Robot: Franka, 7 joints.
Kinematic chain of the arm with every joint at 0, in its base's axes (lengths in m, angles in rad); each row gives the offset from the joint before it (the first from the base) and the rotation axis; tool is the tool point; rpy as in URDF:
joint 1: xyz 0 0 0.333 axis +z
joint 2: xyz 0 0 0 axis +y
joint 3: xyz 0 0 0.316 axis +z
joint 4: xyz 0.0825 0 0 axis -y
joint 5: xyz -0.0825 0 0.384 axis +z
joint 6: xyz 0 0 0 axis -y
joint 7: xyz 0.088 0 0 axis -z
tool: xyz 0 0 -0.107 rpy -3.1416 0 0
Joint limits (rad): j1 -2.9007..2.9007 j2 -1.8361..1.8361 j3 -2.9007..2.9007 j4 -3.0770..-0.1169 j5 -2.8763..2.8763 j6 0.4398..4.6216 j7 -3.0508..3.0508
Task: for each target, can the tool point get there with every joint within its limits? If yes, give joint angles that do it. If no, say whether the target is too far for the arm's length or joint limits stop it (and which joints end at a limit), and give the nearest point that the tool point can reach.
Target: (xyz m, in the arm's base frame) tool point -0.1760 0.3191 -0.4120
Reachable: no: joint limits stop it (at a limit: joint 2) | nearest point -0.1722 0.3122 -0.3557 | short by 0.057 m
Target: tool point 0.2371 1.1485 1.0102
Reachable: no: too far | nearest point 0.1502 0.7276 0.7620 | short by 0.496 m
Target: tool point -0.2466 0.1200 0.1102
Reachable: yes | joints 1.4224 -1.3109 2.3442 -2.7444 -0.8844 2.0316 1.6061
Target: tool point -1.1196 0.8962 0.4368
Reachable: no: too far | nearest point -0.6680 0.5347 0.3949 | short by 0.580 m
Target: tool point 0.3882 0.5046 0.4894
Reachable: yes | joints -1.4800 -0.4495 2.2923 -1.9760 0.1561 3.7180 -0.1156
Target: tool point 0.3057 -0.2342 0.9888
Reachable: yes | joints -0.6987 -0.3434 0.0155 -1.4048 -1.0866 2.5210 -0.7365
